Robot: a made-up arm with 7 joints.
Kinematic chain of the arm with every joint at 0, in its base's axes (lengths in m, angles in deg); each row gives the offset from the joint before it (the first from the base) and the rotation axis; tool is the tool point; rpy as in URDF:
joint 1: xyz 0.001 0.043 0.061 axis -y
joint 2: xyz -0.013 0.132 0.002 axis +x
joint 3: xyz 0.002 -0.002 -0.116 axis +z
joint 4: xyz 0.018 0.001 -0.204 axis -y
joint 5: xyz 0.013 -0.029 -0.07 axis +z
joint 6: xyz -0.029 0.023 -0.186 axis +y
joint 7: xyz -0.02 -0.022 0 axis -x
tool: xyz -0.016 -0.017 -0.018 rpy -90 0 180
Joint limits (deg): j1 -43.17..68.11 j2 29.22..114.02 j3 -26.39..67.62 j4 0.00..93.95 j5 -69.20..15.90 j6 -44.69..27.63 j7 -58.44..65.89
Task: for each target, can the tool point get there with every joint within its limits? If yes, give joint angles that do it. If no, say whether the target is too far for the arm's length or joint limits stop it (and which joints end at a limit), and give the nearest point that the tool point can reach.
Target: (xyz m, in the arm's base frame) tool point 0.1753 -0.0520 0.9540
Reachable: no: too far | nearest point 0.0779 0.3232 0.4552 | short by 0.632 m
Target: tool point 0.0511 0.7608 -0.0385
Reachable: yes | joints 3.58 76.78 40.45 20.25 -29.63 1.59 -0.45
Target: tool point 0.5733 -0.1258 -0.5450
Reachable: no: too far | nearest point 0.3421 0.2072 -0.3001 | short by 0.474 m
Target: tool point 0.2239 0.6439 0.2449
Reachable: yes | joints -11.72 96.58 52.63 61.51 4.57 -26.39 3.34
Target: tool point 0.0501 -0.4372 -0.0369
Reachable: no: joint limits stop it (at a limit: joint 2, joint 3, joint 4, joint 5, joint 6) | nearest point 0.2010 0.1651 -0.3377 | short by 0.690 m
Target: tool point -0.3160 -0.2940 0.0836
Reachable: no: joint limits stop it (at a limit: joint 1, joint 2, joint 3, joint 4, joint 5, joint 6, joint 7) | nearest point -0.3228 0.3232 0.2986 | short by 0.654 m
